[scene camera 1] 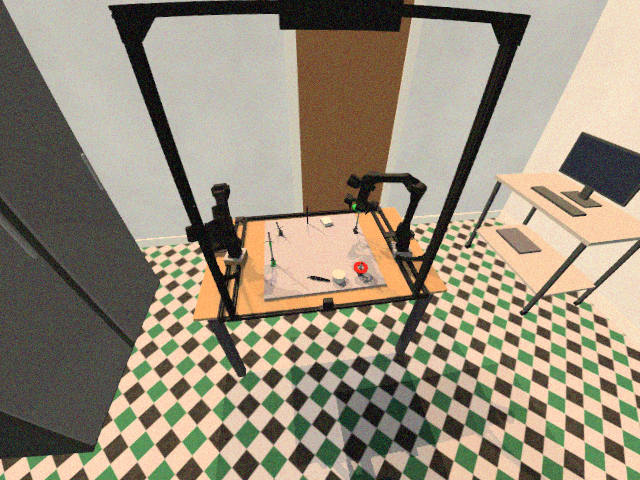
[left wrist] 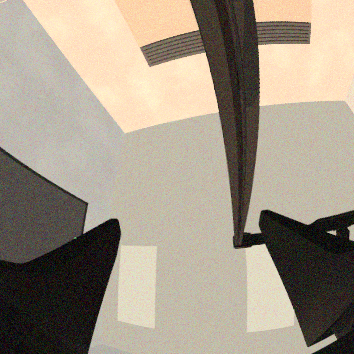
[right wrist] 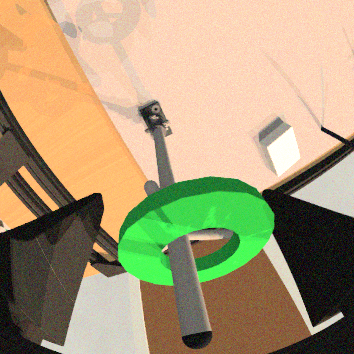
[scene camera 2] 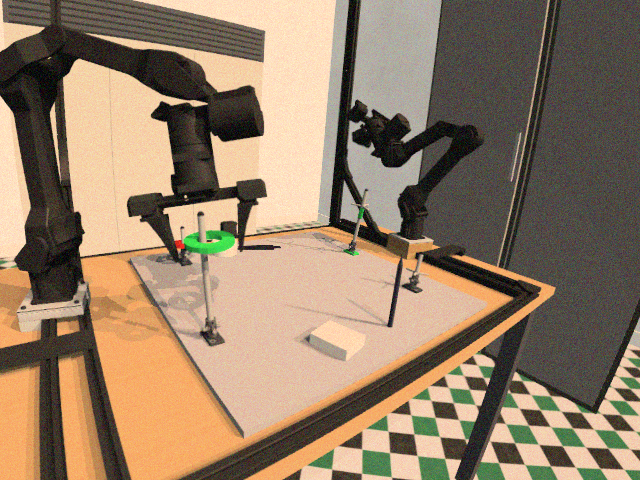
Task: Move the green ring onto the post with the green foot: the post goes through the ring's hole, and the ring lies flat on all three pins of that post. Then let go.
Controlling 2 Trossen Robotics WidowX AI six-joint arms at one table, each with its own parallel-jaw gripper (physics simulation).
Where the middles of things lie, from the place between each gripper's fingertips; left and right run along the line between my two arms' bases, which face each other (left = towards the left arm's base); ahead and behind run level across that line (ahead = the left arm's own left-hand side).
Scene:
My right hand is 3 cm above the tall grey post [scene camera 2: 210,320] and 1 cm to the left of it. Also, from my right hand: green ring [scene camera 2: 227,240] 3 cm above, 1 cm ahead; white block [scene camera 2: 335,339] 17 cm to the left, 13 cm below, 10 cm ahead.
My left gripper is now 49 cm short of the green ring, 69 cm to the left of it and 27 cm above it. Also, from my left hand: tall grey post 48 cm ahead, 70 cm to the right, 33 cm below; white block 59 cm ahead, 52 cm to the right, 43 cm below.

